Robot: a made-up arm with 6 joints.
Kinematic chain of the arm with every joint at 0, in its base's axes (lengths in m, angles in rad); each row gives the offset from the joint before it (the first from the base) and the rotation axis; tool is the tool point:
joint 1: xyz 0 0 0.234 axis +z
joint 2: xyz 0 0 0 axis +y
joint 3: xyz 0 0 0.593 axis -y
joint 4: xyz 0 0 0 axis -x
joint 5: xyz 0.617 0 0 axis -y
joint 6: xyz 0 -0.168 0 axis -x
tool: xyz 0 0 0
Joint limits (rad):
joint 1: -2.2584..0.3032
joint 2: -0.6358..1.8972
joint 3: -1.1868..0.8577
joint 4: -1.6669..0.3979
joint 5: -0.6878..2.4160
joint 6: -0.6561..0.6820
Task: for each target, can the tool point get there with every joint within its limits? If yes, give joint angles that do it. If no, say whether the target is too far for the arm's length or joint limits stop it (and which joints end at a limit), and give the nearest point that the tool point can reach.
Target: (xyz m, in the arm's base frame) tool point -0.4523 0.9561 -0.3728
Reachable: no: joint limits stop it (at a limit: joint 1, joint 2) | nearest point -0.1241 0.1136 -0.1907 | short by 0.922 m
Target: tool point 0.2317 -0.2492 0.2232
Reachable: yes | joints -0.3231 0.2021 -1.0062 -0.2512 1.1762 -0.3258
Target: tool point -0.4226 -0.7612 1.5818
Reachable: no: too far | nearest point -0.3077 -0.5542 1.2152 | short by 0.436 m
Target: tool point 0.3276 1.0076 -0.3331
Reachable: no: joint limits stop it (at a limit: joint 1, joint 4) | nearest point 0.5807 0.1986 -0.3331 | short by 0.848 m
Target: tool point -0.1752 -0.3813 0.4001
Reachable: yes | joints -1.5904 -0.1086 -0.8825 0.0650 0.1140 -0.2266
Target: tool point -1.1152 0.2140 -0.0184
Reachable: no: joint limits stop it (at a limit: joint 1) | nearest point -0.4741 -0.3125 -0.0184 | short by 0.830 m
